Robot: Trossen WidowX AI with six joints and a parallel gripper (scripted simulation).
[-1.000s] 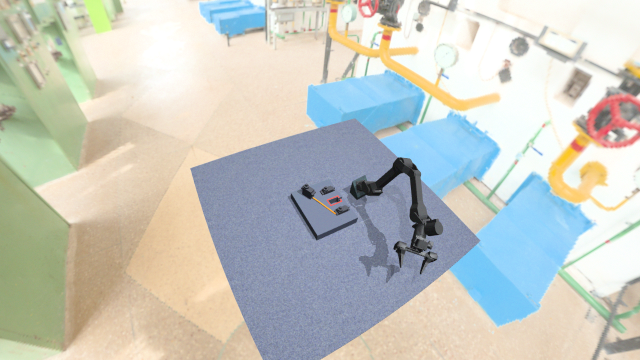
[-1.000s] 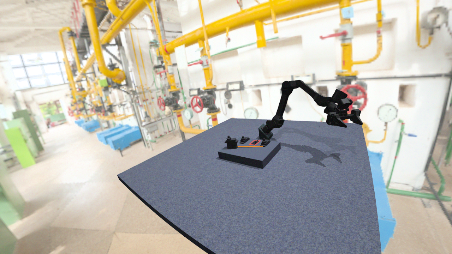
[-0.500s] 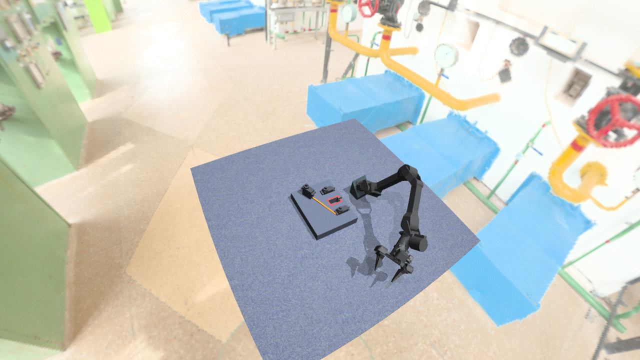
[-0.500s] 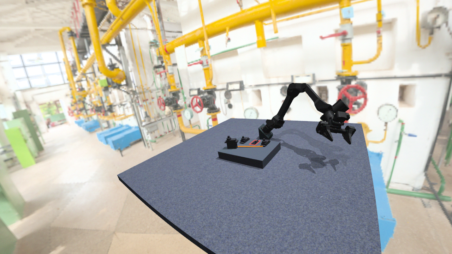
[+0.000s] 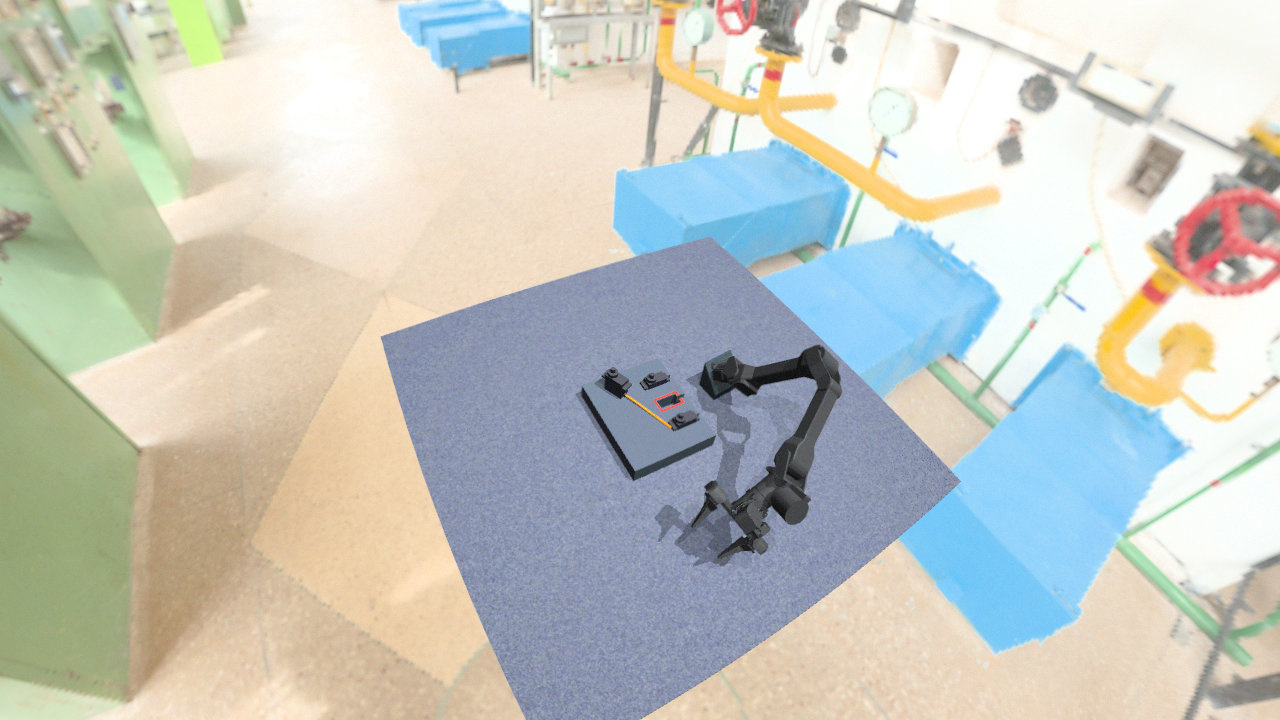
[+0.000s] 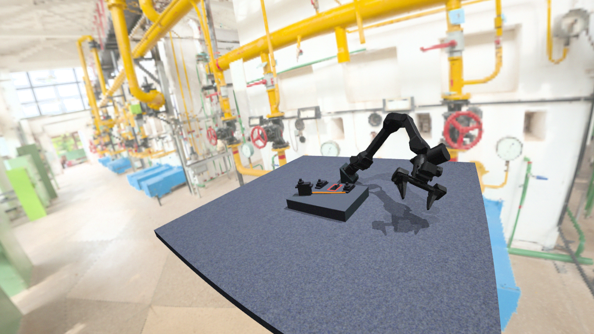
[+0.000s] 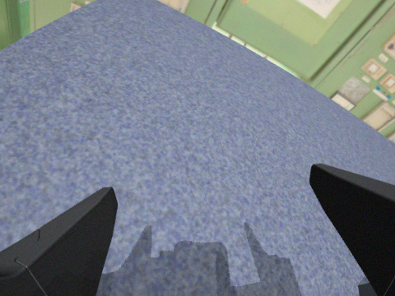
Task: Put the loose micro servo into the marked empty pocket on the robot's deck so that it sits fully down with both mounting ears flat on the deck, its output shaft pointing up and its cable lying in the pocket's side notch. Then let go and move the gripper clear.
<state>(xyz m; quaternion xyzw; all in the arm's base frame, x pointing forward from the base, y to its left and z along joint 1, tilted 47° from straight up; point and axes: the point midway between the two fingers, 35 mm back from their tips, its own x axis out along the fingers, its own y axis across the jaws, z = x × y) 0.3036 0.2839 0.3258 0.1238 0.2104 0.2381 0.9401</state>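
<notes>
The deck lies 410 mm to the right of my gripper tip, 80 mm below it and 30 mm behind it.
</notes>
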